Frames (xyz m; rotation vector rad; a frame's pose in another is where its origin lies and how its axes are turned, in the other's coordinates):
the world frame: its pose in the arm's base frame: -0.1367 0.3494 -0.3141 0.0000 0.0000 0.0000
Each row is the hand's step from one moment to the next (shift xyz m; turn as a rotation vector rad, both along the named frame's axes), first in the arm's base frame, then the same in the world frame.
Working: the arm's base frame: its pose in the world frame: 0.1367 -0.3494 0.3141 0.0000 0.0000 0.0000

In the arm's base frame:
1: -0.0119 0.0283 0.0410 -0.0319 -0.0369 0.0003
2: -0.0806 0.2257 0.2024 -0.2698 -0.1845 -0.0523
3: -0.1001 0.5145 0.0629 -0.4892 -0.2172 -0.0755
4: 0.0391 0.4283 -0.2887 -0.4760 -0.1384 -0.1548
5: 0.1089 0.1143 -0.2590 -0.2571 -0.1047 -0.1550
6: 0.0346 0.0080 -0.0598 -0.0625 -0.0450 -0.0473
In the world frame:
1: -0.0119 0.0283 0.0410 -0.0319 -0.0369 0.0003
2: -0.0806 0.2257 0.2024 -0.2698 -0.1845 -0.0523
3: -0.1001 0.5145 0.0629 -0.4892 -0.2172 -0.0755
4: 0.0391 0.4283 -0.2887 -0.4760 -0.1384 -0.1548
5: 0.1089 0.1143 -0.2590 -0.2571 -0.1047 -0.1550
6: 0.0346 0.0080 -0.0598 -0.0625 -0.0450 -0.0473

